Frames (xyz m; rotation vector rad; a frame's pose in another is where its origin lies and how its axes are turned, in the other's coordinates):
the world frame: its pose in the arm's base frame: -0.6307 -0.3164 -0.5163 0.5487 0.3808 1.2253
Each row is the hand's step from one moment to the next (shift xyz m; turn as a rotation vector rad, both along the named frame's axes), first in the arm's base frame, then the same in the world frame.
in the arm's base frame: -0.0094 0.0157 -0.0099 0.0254 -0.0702 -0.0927
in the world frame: 0.0120 0.0052 -0.0162 -0.0608 -0.0905 -0.0478
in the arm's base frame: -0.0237 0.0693 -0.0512 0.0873 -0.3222 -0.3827
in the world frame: 0.0581 0.0048 -0.0678 -0.2870 -0.3676 -0.2010
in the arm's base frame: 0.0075 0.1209 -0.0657 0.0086 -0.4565 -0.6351
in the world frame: 0.1164 -0.0157 -0.0720 -0.4429 -0.4859 -0.4238
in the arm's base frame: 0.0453 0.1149 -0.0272 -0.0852 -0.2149 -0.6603
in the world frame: 0.1228 -0.0240 -0.0187 -0.2414 -0.3708 -0.5419
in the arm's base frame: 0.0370 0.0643 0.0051 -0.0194 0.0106 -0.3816
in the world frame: 0.0725 -0.0106 0.0124 -0.0020 -0.2057 -0.3222
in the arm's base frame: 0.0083 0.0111 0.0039 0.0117 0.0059 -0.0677
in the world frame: 0.0132 -0.0015 0.0057 0.0081 -0.0473 -0.0495
